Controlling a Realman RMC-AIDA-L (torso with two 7-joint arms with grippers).
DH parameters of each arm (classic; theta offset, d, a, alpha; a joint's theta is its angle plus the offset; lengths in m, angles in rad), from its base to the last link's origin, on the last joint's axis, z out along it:
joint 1: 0 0.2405 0 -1.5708
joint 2: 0 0 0 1.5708
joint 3: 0 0.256 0 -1.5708
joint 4: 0 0 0 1.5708
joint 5: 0 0.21 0 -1.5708
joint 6: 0 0 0 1.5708
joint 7: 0 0.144 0 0
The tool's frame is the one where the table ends.
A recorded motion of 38 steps. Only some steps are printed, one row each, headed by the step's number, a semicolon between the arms.
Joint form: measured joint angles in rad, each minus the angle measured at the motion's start. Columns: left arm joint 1, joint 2, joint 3, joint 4, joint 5, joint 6, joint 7; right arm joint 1, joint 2, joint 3, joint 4, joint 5, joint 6, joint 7.
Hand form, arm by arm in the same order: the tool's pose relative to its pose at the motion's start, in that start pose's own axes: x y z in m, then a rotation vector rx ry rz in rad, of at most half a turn. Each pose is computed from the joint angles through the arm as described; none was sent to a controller.
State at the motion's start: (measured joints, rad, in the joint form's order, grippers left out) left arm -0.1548 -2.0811 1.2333 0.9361 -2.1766 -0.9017 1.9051; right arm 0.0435 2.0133 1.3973 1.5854 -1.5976 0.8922 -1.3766
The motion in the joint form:
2: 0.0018 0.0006 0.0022 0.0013 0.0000 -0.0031 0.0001; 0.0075 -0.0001 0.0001 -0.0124 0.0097 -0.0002 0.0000
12: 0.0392 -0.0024 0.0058 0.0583 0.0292 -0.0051 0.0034; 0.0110 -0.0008 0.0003 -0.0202 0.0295 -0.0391 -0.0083
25: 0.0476 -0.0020 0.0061 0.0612 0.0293 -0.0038 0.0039; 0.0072 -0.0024 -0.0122 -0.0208 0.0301 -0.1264 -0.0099
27: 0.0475 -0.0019 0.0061 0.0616 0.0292 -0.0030 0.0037; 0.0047 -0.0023 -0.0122 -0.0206 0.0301 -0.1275 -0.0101
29: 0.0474 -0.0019 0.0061 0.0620 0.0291 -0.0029 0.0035; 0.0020 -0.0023 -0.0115 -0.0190 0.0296 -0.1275 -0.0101
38: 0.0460 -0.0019 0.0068 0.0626 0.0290 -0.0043 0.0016; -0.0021 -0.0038 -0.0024 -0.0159 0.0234 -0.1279 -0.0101
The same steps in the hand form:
2: -0.0001 0.0006 -0.0004 -0.0037 -0.0002 0.0009; 0.0006 -0.0008 0.0014 -0.0036 -0.0024 0.0097
12: 0.0039 0.0024 -0.0078 -0.0069 -0.0021 0.0448; -0.0010 -0.0066 0.0017 0.0313 -0.0202 0.0171
25: 0.0029 0.0013 -0.0106 -0.0001 -0.0051 0.0450; -0.0011 -0.0157 0.0019 0.1071 -0.0304 0.0189
27: 0.0030 0.0012 -0.0105 0.0005 -0.0049 0.0451; -0.0006 -0.0157 0.0014 0.1094 -0.0298 0.0206
29: 0.0032 0.0012 -0.0104 0.0004 -0.0046 0.0452; -0.0003 -0.0157 0.0008 0.1113 -0.0296 0.0211
38: 0.0036 0.0018 -0.0098 -0.0029 -0.0033 0.0440; 0.0003 -0.0183 -0.0019 0.1234 -0.0260 0.0170

